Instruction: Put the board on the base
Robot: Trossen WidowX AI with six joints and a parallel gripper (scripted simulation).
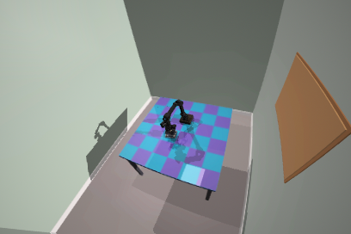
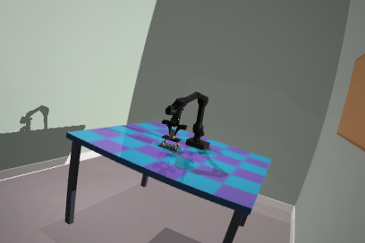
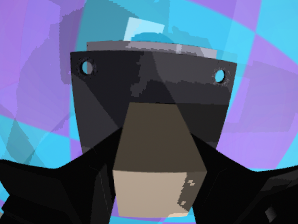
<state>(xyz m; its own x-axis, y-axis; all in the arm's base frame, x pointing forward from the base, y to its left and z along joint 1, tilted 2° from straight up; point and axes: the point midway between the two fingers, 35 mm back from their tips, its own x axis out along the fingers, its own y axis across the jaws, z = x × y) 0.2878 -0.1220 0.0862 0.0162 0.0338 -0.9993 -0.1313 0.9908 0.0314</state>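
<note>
My gripper tip is 9 cm above the grey base. The rest, counted from my gripper tip: flat black board 1 cm below.
</note>
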